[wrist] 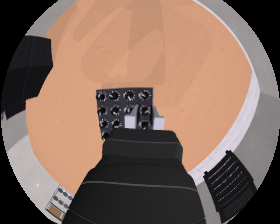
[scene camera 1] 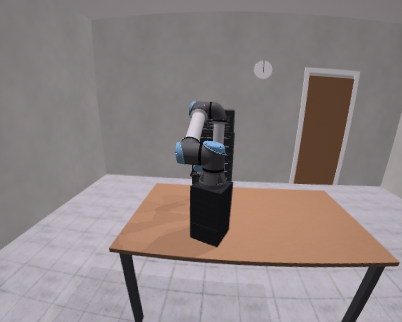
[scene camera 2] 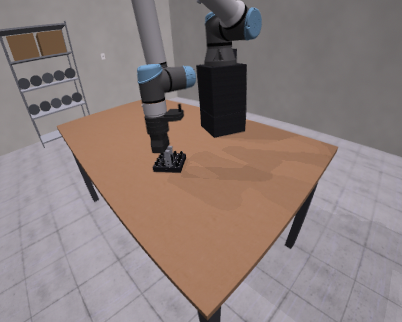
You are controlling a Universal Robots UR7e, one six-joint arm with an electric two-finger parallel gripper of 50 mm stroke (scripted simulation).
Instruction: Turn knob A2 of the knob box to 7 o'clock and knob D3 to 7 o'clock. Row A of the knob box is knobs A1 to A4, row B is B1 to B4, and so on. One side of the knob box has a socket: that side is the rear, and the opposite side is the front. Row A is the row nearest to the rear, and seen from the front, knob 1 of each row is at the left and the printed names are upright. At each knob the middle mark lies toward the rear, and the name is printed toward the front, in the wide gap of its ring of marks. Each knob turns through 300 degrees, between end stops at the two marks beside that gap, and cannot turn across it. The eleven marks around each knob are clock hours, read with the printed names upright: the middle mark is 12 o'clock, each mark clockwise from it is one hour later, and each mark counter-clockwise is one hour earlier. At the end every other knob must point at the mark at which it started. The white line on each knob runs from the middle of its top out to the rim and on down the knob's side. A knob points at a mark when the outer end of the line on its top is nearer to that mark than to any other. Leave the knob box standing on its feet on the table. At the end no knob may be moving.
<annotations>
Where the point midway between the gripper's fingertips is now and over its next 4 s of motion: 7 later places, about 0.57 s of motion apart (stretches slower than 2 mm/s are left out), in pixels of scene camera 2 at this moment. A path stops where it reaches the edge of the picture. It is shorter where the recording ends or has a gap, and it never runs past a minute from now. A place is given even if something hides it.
The gripper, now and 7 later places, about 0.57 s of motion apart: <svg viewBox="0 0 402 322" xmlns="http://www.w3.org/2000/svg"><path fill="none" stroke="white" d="M170 164L169 159L168 155L169 154L170 152L170 151L169 151L168 150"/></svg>
</annotations>
